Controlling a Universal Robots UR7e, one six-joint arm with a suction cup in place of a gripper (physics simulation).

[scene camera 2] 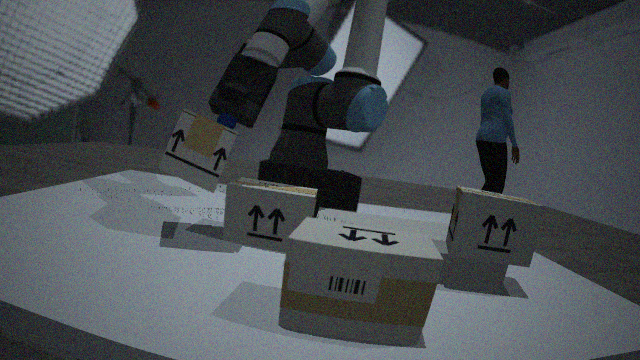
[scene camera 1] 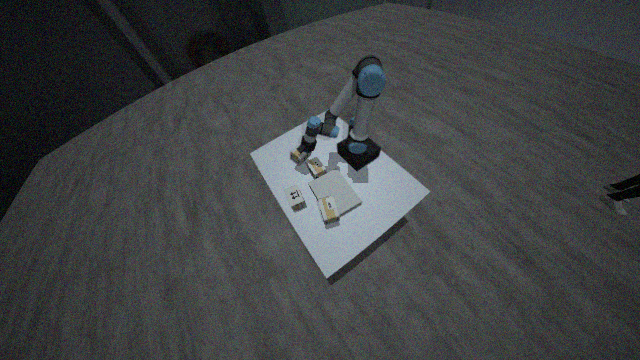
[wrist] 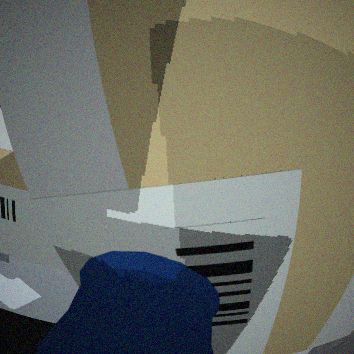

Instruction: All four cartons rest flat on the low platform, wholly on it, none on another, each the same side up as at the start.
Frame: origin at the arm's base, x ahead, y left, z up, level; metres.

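Seen in the pictures: end effector, tool point: [wrist: 153, 265]; arm's base, origin of the base link: [scene camera 2: 297, 165].
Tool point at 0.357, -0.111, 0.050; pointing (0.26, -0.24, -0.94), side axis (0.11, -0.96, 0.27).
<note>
Offsets run from my tool point to a thing's top centre, as dx, dy, dz. Level surfaces: height alone.
My suction cup [scene camera 2: 227, 120] [wrist: 145, 262] is on the top of a carton @[+0.032, -0.028, +0.046] [scene camera 1: 297, 155] [scene camera 2: 197, 145] [wrist: 235, 110], which hangs tilted above the table's far left part, apart from the platform. Its tan tape and barcode fill much of the wrist view. A second carton @[-0.012, +0.104, -0.062] [scene camera 1: 316, 167] [scene camera 2: 270, 212] stands upright on the table beside the low platform @[-0.016, +0.338, -0.108] [scene camera 1: 336, 189]. A third carton @[+0.230, +0.232, -0.062] [scene camera 1: 295, 197] [scene camera 2: 360, 290] lies on the table with its arrows on the top face. A fourth carton @[+0.091, +0.452, -0.014] [scene camera 1: 329, 209] [scene camera 2: 492, 232] sits upright at the platform's near edge, partly overhanging it.
The robot's black base [scene camera 1: 358, 151] [scene camera 2: 310, 180] stands on the white table @[dz -0.156] [scene camera 1: 380, 197] [scene camera 2: 125, 295] behind the platform. A person [scene camera 2: 495, 120] stands beyond the table. The second carton stands between the held carton and the platform.
</note>
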